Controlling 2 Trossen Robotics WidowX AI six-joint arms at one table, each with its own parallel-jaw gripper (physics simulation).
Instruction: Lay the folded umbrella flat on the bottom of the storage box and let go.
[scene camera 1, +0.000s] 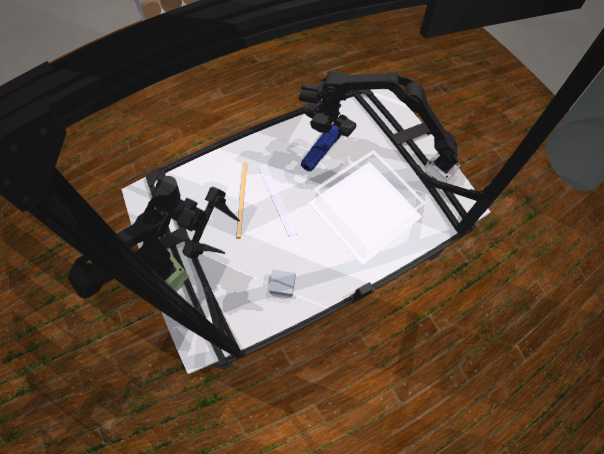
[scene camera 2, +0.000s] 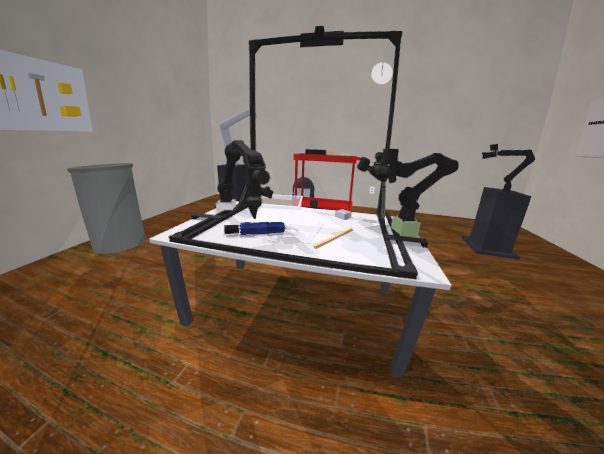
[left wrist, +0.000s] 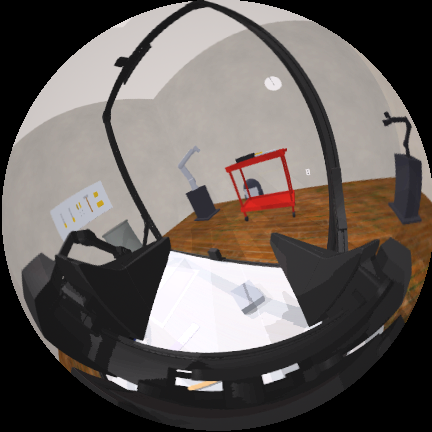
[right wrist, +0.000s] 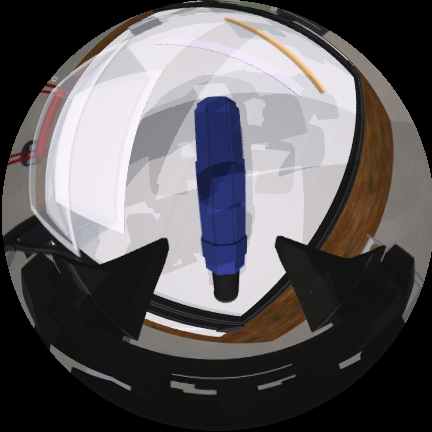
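The blue folded umbrella (scene camera 1: 320, 150) (scene camera 2: 262, 228) (right wrist: 220, 170) lies on the white table, outside the storage box. Its black handle shows in scene camera 2 and the right wrist view. The clear storage box (scene camera 1: 367, 205) (right wrist: 100, 145) stands beside it, with no object on its bottom. My right gripper (scene camera 1: 334, 125) (scene camera 2: 254, 216) (right wrist: 222, 242) is open, pointing down over the umbrella's handle end; the handle end lines up between its fingers in the right wrist view. The exact height gap is unclear. My left gripper (scene camera 1: 231, 236) (left wrist: 220, 240) is open and empty, raised at the table's other end.
An orange-yellow stick (scene camera 1: 242, 200) (scene camera 2: 333, 238) and a pale flat strip (scene camera 1: 277, 200) lie between the left gripper and the umbrella. A grey block (scene camera 1: 282, 283) (scene camera 2: 343, 214) (left wrist: 247, 297) sits near the table edge at the bottom of scene camera 1. Black rails border the table.
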